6 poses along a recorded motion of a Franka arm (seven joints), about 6.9 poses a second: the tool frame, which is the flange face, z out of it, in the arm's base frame.
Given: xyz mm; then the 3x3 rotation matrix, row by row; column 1 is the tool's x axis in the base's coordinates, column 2 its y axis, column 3 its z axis. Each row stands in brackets.
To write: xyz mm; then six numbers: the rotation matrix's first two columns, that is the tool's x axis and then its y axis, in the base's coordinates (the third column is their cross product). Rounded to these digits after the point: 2 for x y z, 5 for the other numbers.
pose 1, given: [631.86, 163.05, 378.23], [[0.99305, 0.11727, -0.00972], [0.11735, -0.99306, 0.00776], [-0.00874, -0.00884, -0.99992]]
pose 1, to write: 631.86, 163.05, 378.23, 0.99305, 0.11735, -0.00874, 0.11727, -0.99306, -0.00884
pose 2, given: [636.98, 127.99, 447.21], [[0.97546, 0.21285, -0.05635], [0.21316, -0.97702, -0.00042], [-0.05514, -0.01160, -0.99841]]
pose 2, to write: 636.98, 127.99, 447.21, 0.97546, 0.21316, -0.05514, 0.21285, -0.97702, -0.01160
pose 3, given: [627.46, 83.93, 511.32], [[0.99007, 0.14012, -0.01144], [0.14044, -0.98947, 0.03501], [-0.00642, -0.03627, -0.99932]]
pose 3, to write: 627.46, 83.93, 511.32, 0.99007, 0.14044, -0.00642, 0.14012, -0.98947, -0.03627
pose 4, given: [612.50, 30.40, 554.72], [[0.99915, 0.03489, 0.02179], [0.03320, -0.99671, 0.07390], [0.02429, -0.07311, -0.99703]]
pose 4, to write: 612.50, 30.40, 554.72, 0.99915, 0.03320, 0.02429, 0.03489, -0.99671, -0.07311
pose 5, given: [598.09, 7.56, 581.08], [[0.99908, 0.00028, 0.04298], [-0.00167, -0.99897, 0.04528], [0.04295, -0.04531, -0.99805]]
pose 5, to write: 598.09, 7.56, 581.08, 0.99908, -0.00167, 0.04295, 0.00028, -0.99897, -0.04531
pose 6, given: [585.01, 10.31, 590.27], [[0.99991, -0.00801, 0.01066], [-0.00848, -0.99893, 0.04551], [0.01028, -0.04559, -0.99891]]
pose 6, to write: 585.01, 10.31, 590.27, 0.99991, -0.00848, 0.01028, -0.00801, -0.99893, -0.04559
